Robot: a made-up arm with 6 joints. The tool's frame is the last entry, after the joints. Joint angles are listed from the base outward. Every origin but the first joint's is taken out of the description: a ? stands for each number. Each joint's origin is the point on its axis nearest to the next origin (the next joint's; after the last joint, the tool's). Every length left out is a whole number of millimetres.
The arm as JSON. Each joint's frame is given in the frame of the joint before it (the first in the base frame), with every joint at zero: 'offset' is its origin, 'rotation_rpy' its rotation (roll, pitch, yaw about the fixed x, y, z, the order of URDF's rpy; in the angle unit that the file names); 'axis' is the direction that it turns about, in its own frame. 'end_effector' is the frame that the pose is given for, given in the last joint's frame.
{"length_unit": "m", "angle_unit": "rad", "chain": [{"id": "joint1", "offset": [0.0, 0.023, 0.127], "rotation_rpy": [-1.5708, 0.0, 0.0], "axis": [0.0, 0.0, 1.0]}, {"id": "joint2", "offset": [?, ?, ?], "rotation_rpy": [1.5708, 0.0, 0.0], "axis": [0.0, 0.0, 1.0]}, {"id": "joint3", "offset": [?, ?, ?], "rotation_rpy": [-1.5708, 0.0, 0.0], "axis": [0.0, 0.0, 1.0]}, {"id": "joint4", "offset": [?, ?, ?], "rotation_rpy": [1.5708, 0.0, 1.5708], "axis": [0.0, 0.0, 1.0]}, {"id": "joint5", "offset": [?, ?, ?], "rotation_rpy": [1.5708, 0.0, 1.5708], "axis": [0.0, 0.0, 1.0]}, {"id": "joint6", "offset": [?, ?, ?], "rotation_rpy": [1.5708, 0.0, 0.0], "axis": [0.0, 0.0, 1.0]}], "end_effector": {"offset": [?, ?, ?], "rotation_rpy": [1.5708, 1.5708, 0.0]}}
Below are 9 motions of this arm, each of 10 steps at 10 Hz.
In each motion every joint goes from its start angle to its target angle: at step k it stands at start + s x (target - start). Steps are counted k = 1, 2, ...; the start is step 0. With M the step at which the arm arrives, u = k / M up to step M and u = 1 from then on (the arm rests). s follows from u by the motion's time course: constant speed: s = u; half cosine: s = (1 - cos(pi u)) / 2; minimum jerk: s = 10 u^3 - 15 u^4 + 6 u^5.
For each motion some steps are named. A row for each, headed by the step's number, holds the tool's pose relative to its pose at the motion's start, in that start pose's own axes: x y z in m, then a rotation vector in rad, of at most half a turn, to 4 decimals.
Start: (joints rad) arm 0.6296 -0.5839 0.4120 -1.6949 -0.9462 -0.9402
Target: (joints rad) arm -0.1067 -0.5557 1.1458 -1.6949 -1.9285 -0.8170
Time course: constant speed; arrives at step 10
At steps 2, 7, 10:
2: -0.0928 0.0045 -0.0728 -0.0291 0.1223 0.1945
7: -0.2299 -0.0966 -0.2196 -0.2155 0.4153 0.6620
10: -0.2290 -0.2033 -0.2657 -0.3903 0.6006 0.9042

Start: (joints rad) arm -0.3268 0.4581 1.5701 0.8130 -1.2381 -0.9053
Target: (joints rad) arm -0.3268 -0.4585 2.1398 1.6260 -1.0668 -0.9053
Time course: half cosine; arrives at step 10
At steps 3, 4, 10:
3: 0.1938 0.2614 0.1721 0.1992 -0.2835 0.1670
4: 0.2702 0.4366 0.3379 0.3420 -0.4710 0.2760
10: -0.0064 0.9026 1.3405 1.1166 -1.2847 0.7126

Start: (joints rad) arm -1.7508 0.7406 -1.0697 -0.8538 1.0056 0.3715
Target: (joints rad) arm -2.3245 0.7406 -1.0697 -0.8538 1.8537 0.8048
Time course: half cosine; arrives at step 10
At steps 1, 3, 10:
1: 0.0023 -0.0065 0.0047 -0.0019 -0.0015 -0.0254
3: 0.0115 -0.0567 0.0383 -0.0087 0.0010 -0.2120
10: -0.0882 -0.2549 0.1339 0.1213 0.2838 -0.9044

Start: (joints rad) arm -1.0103 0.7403 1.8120 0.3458 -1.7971 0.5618
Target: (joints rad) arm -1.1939 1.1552 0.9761 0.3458 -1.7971 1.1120
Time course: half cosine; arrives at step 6
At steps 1, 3, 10:
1: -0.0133 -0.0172 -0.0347 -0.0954 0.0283 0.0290
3: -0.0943 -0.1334 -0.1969 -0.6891 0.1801 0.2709
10: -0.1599 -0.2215 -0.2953 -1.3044 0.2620 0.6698

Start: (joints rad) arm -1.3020 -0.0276 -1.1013 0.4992 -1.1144 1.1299
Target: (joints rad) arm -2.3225 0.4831 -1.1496 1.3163 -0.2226 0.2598
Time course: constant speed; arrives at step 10
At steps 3, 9, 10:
3: 0.0751 -0.0541 0.3032 0.2861 -0.2240 -0.3658
9: -0.1961 0.0566 1.0744 1.2051 -0.8664 -0.4168
10: -0.3147 0.0999 1.1792 1.3787 -0.9411 -0.3216

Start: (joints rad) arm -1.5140 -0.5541 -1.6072 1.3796 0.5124 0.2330
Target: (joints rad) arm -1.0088 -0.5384 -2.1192 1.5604 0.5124 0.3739
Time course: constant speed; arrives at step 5
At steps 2, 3, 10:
2: -0.0850 -0.0860 -0.0444 -0.0230 0.1138 0.0802
3: -0.1319 -0.1300 -0.0569 -0.0272 0.1727 0.1200
10: -0.2307 -0.2184 -0.0623 -0.0206 0.2923 0.1983

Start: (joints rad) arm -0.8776 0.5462 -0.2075 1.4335 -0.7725 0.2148
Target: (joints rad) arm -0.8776 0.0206 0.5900 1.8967 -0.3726 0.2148
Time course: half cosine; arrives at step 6
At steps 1, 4, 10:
1: 0.0517 -0.0285 0.0034 -0.0013 -0.0185 -0.0900
4: 0.4832 -0.4773 0.1968 0.0547 -0.3699 -0.9718
10: 0.5537 -0.6789 0.3449 0.1202 -0.5685 -1.2615

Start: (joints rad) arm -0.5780 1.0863 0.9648 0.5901 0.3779 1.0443
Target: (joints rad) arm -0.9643 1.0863 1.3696 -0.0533 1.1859 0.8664
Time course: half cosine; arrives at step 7
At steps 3, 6, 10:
3: 0.0470 0.0965 -0.1271 -0.2202 0.3094 -0.3592
6: 0.1031 0.1683 -0.2938 -0.4957 0.6291 -0.9737
10: 0.1069 0.1714 -0.3067 -0.5188 0.6484 -1.0312

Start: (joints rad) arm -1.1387 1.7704 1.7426 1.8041 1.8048 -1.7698
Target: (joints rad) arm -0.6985 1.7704 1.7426 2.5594 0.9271 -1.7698
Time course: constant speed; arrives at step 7
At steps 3, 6, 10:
3: -0.2290 0.1263 0.1026 -0.1973 0.2739 -0.3447
6: -0.3967 0.3928 0.1502 -0.2724 0.4560 -0.7347
10: -0.4293 0.5022 0.1425 -0.2659 0.4948 -0.8663

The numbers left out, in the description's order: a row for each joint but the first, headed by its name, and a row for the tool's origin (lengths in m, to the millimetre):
joint2: -0.097 -0.51 0.0
joint3: 0.102 0.323 0.0
joint4: -0.087 -0.102 0.0
joint5: 0.209 0.255 0.0
joint6: 0.247 0.055 0.0
tool: -0.067 0.329 0.0

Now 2 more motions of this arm.
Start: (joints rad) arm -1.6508 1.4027 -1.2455 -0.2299 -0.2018 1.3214
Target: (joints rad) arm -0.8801 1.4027 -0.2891 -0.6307 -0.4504 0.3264
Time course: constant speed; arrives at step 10
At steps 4, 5, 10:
4: -0.0283 0.0990 -0.1639 0.5071 0.2313 0.4236
5: -0.0575 0.1112 -0.1853 0.6539 0.2968 0.5187
10: -0.2317 0.0157 -0.2012 1.4735 0.6422 0.9349

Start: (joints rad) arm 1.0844 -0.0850 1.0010 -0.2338 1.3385 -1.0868
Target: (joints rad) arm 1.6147 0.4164 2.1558 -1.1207 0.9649 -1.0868
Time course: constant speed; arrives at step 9
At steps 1, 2, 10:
1: -0.0078 -0.1280 0.0273 -0.2049 0.0565 0.1434
2: -0.0006 -0.2482 0.0859 -0.4086 0.1276 0.2869
10: 0.4650 -0.3396 0.8747 -1.7735 1.0116 1.1946

